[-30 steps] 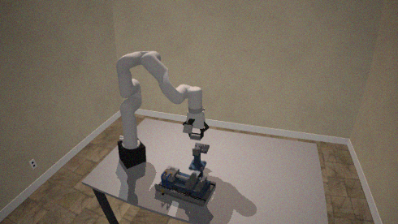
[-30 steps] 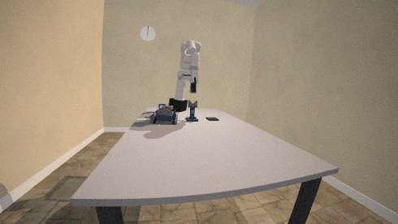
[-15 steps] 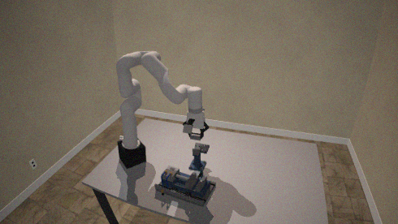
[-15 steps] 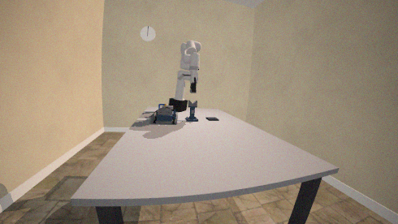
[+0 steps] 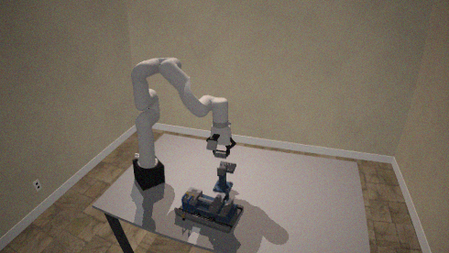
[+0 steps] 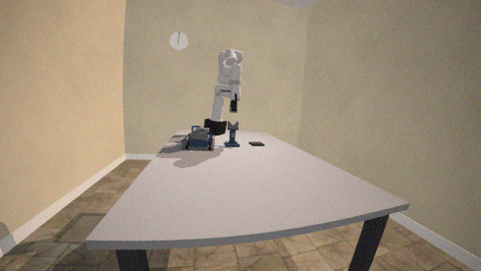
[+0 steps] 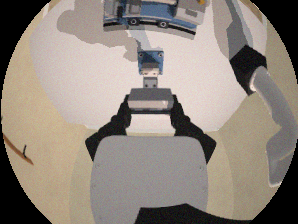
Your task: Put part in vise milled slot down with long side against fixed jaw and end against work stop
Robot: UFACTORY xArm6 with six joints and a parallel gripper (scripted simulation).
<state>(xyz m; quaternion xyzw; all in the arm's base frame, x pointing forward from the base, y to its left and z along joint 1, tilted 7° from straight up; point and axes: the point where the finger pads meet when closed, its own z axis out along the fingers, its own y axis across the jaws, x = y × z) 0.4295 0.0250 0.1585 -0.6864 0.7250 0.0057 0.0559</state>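
The part lies right at my hand. From my hand the other things lie so: vise: 10 mm behind, 210 mm to the right, 210 mm below; then dark infeed plate: 20 mm behind, 190 mm to the left, 240 mm below.
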